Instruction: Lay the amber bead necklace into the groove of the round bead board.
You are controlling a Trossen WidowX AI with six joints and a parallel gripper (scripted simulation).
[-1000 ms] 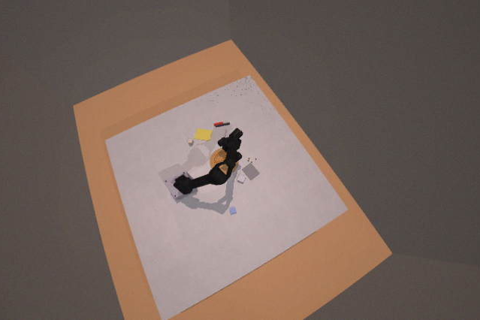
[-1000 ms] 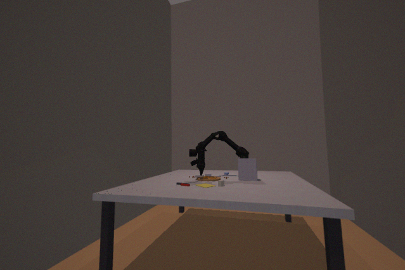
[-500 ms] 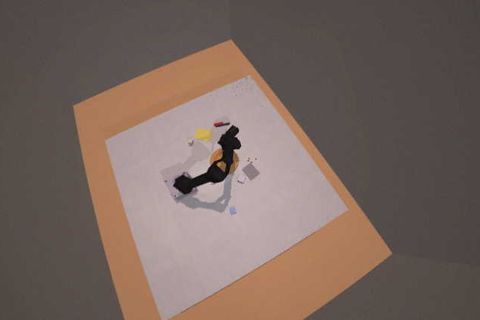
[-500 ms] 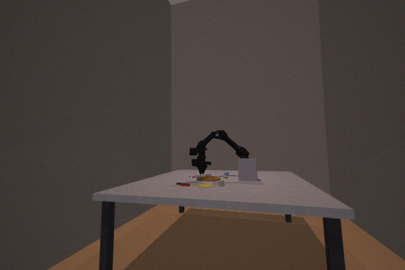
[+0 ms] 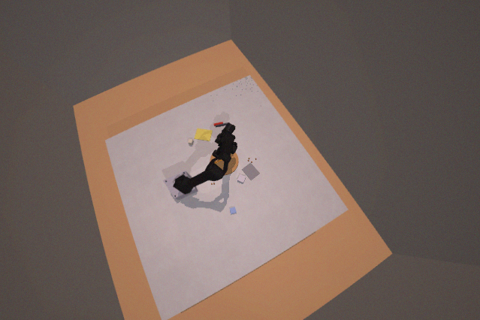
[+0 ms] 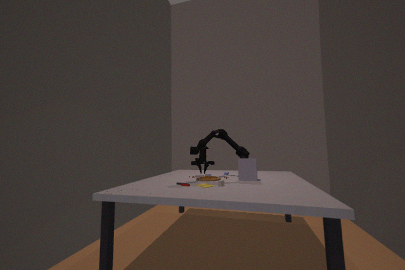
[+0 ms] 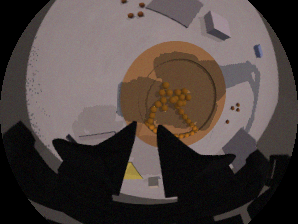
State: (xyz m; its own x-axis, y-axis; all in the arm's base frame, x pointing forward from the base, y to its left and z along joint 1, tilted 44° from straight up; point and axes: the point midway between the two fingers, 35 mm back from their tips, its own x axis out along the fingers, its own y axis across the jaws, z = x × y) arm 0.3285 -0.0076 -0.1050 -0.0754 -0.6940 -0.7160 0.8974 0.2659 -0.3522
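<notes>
The round bead board lies 40 mm behind my gripper tip, 40 mm to the right of it and 40 mm below it. The rest, counted from my gripper tip: thin grey bar: 60 mm ahead, 130 mm to the left, 50 mm below; yellow pad: 70 mm behind, 220 mm to the left, 50 mm below; grey square plate: 80 mm ahead, 200 mm to the right, 50 mm below.
</notes>
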